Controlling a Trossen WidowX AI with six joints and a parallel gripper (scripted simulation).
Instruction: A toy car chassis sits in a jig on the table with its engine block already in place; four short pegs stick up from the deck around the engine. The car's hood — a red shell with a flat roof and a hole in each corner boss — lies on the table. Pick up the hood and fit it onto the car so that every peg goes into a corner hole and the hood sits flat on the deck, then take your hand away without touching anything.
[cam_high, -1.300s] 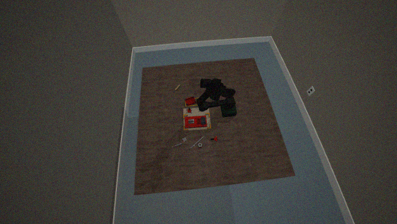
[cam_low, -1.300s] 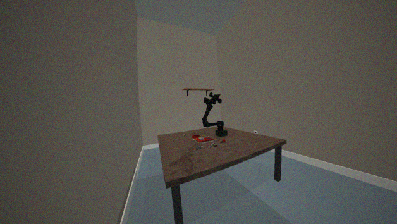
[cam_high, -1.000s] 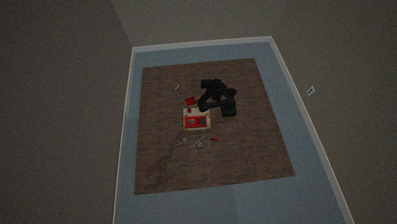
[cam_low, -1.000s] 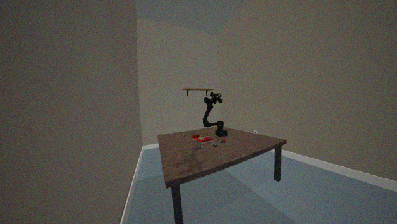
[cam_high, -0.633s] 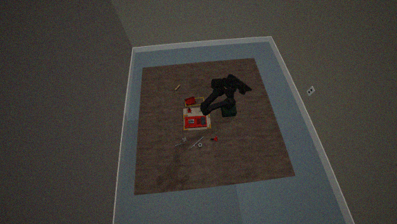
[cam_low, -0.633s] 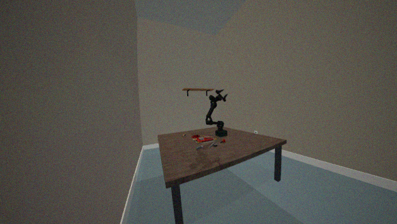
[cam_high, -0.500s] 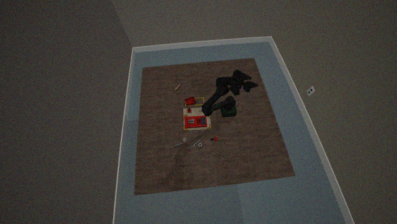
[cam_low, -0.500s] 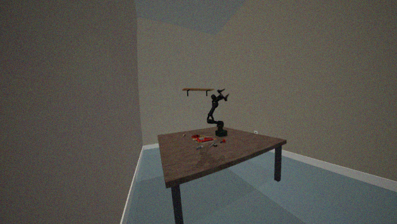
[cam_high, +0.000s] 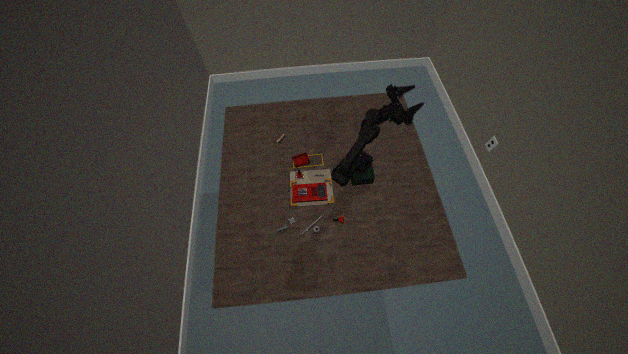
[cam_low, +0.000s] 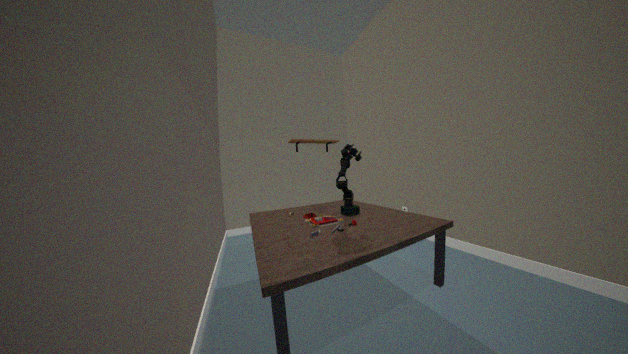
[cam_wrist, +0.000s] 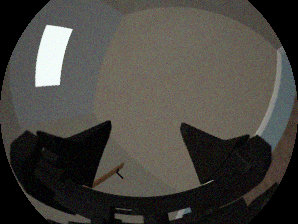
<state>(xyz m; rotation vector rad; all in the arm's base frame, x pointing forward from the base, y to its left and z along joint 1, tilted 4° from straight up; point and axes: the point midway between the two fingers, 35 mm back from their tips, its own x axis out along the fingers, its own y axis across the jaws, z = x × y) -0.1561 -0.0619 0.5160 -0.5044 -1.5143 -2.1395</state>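
Right now my gripper tip is 61 cm above the red hood, 51 cm short of it and 6 cm to the left of it. From my gripper tip the other things lie so: metal rod (61 cm below, 44 cm ahead, 35 cm to the left); then short wooden dowel (65 cm ahead, 61 cm below, 22 cm to the right).
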